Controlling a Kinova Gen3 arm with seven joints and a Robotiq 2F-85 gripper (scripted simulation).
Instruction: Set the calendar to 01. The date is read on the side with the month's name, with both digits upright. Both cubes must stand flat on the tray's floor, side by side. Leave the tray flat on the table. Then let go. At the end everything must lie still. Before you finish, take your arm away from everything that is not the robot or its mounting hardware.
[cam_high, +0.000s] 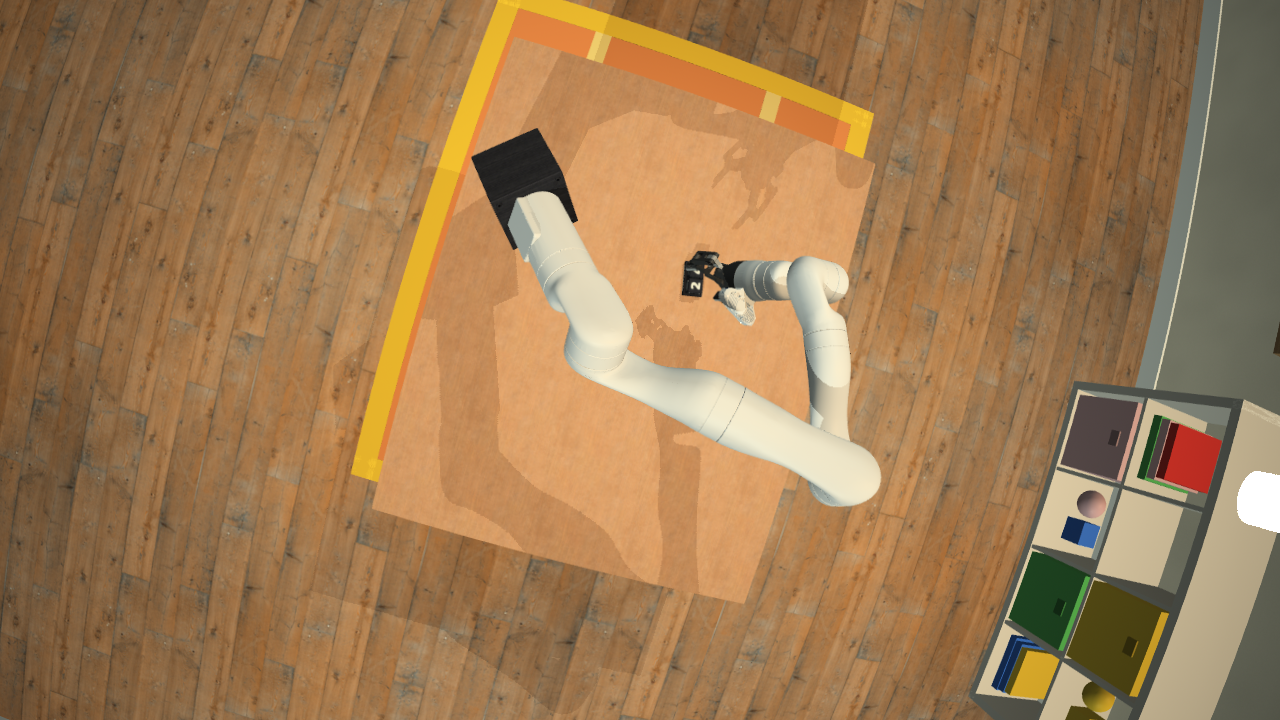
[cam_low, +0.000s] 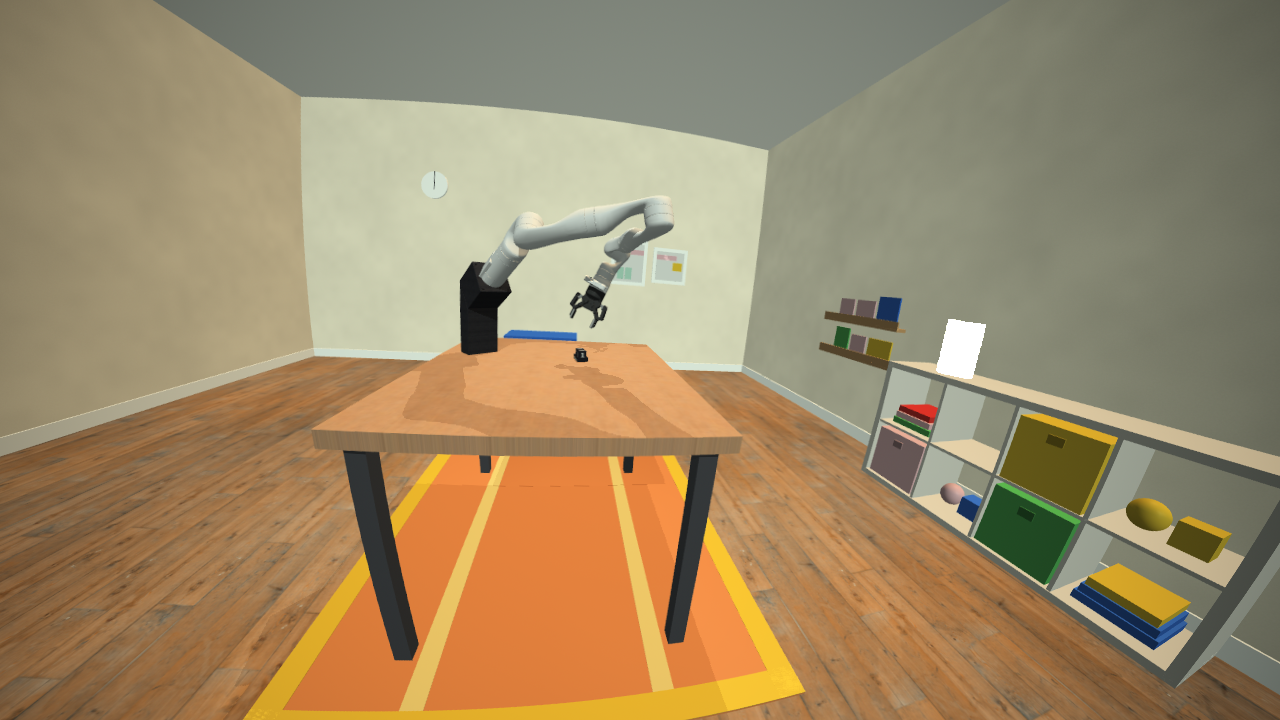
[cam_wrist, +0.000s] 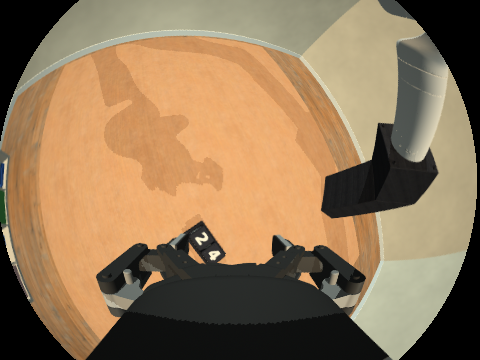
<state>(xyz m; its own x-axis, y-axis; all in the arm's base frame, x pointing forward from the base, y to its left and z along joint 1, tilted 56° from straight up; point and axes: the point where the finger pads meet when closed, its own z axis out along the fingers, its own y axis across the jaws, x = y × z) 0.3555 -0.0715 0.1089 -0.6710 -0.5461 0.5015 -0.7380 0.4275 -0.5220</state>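
The black digit cube lies 10 mm ahead of my hand and 130 mm below it. Also, from my hand: black calendar tray (10 mm ahead, 20 mm to the left, 150 mm below).
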